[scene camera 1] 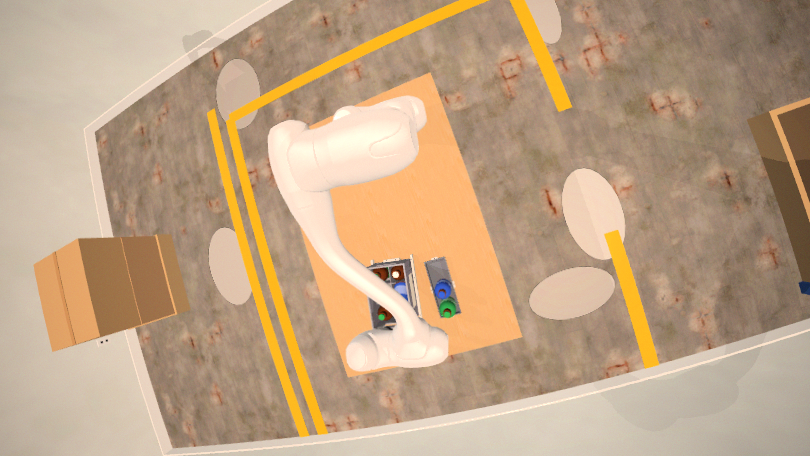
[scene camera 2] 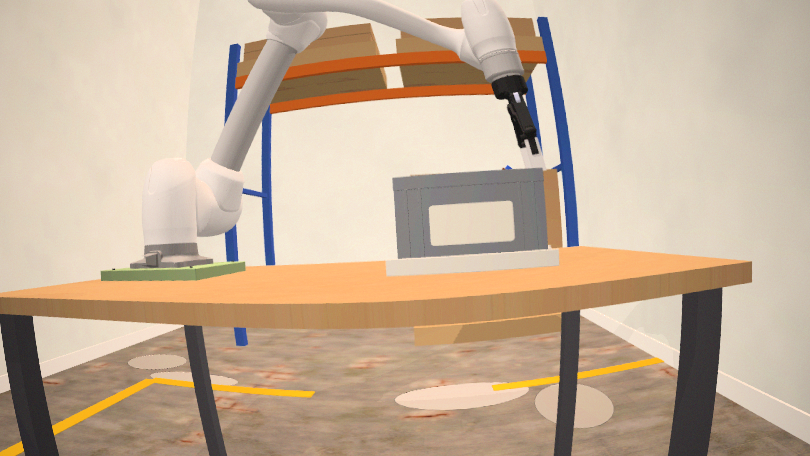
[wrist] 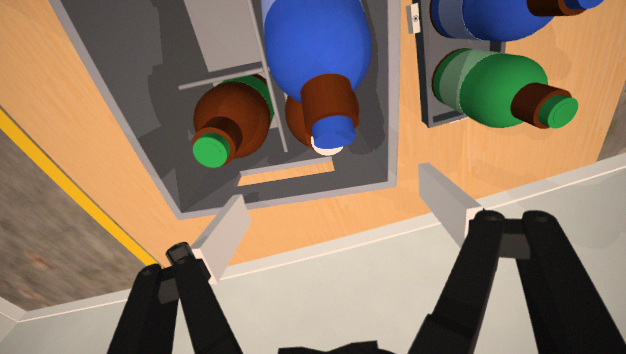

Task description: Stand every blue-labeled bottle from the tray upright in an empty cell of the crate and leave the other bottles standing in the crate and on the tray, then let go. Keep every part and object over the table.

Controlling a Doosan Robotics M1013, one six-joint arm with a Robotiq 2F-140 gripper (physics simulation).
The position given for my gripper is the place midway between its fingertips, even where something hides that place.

Note:
I see my gripper (scene camera 2: 536, 174), a green bottle (wrist: 499, 90) and a green-capped brown bottle (wrist: 232, 120).
My gripper shows as well in the wrist view (wrist: 329, 194).

